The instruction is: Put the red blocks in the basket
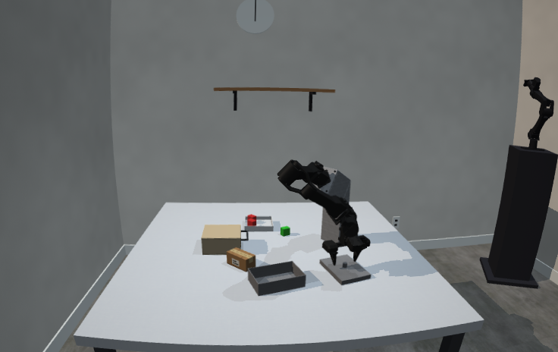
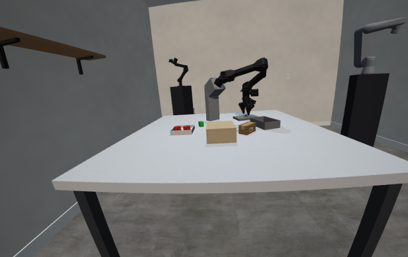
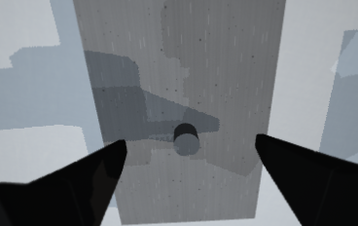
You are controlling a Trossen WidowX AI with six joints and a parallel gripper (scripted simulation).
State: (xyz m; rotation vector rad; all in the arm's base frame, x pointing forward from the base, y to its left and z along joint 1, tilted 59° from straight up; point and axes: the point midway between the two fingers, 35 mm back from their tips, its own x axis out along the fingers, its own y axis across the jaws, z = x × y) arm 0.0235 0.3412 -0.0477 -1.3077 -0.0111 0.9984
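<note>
Now: the knobbed lid 50 mm below my hand. Round my hand: cardboard box: 400 mm ahead, 110 mm to the left, 30 mm below; then dark grey box: 210 mm ahead, 190 mm to the left, 60 mm below; then shallow basket: 510 mm ahead, 300 mm to the right, 60 mm below.
</note>
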